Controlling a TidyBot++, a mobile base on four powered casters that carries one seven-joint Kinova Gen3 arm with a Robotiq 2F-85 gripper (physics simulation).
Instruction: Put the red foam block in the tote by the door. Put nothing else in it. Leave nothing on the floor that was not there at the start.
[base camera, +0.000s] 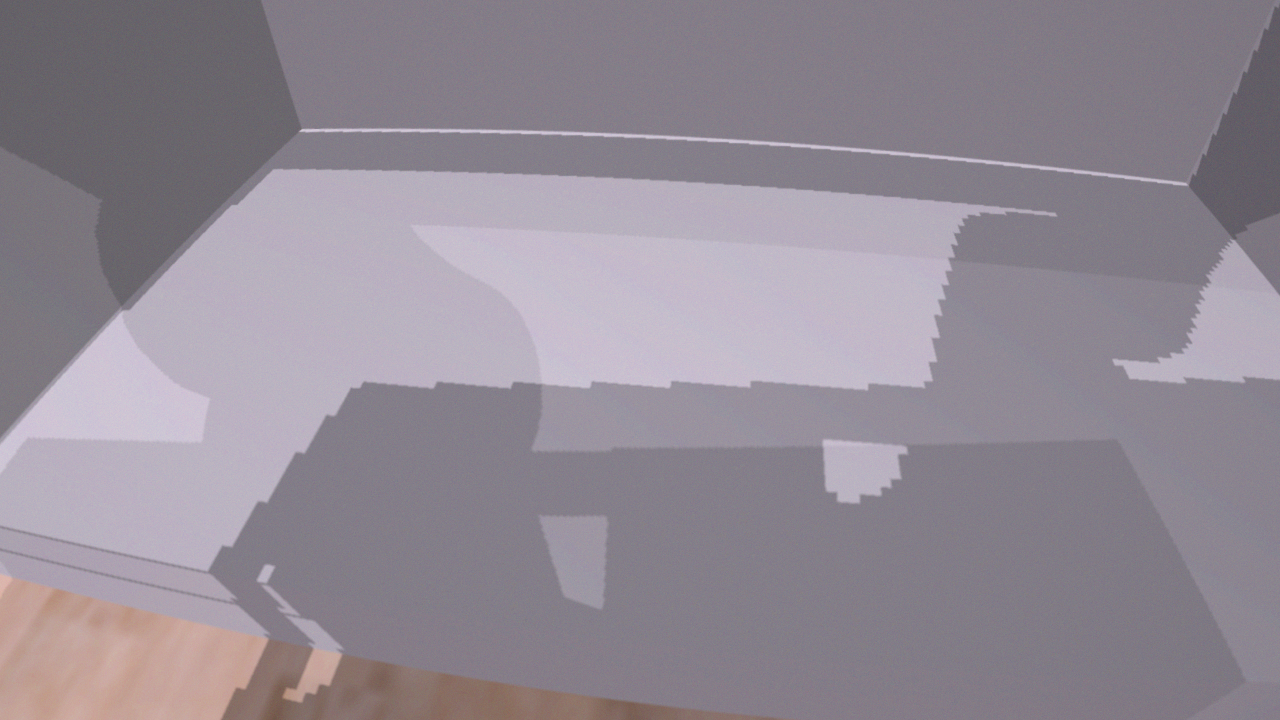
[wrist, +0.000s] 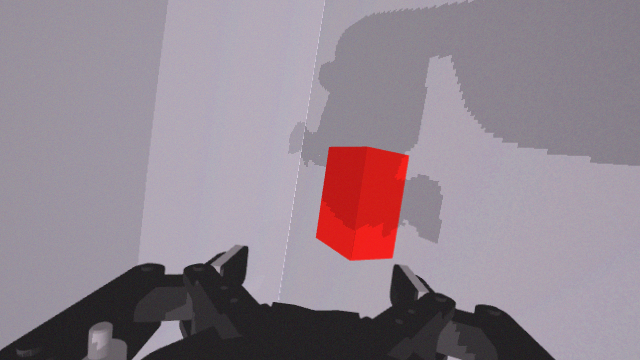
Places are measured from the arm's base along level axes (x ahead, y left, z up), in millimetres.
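Pixels of known places: gripper, fingertip midpoint: (wrist: 318, 271).
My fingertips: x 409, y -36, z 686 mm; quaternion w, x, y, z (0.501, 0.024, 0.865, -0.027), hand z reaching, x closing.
Behind a point stands the place of what it marks.
The red foam block (wrist: 362, 202) @(x 438, y -77, z 636 mm) rests on a pale grey surface (wrist: 525, 225) @(x 345, y -76, z 594 mm) in the wrist view, its long side running up and down the picture, close to the seam with a pale panel. My gripper (wrist: 318, 271) @(x 409, y -36, z 686 mm) is open, with nothing between its fingers. The block appears beyond the fingertips, right of the middle of the gap and nearer the right finger. The block and the gripper do not show in the base view. The tote by the door does not show in either view.
In the base view a grey surface (base camera: 716, 555) @(x 268, y -21, z -320 mm) has a back wall (base camera: 716, 71) @(x 677, y -47, z -259 mm) and side walls (base camera: 134, 107) @(x 545, y 376, z -212 mm) around it. Its near edge is above a wooden floor (base camera: 107, 635) @(x 246, y 324, z -396 mm). Shadows fall across it. In the wrist view the pale panel (wrist: 225, 125) @(x 663, y -160, z 715 mm) stands left of the block.
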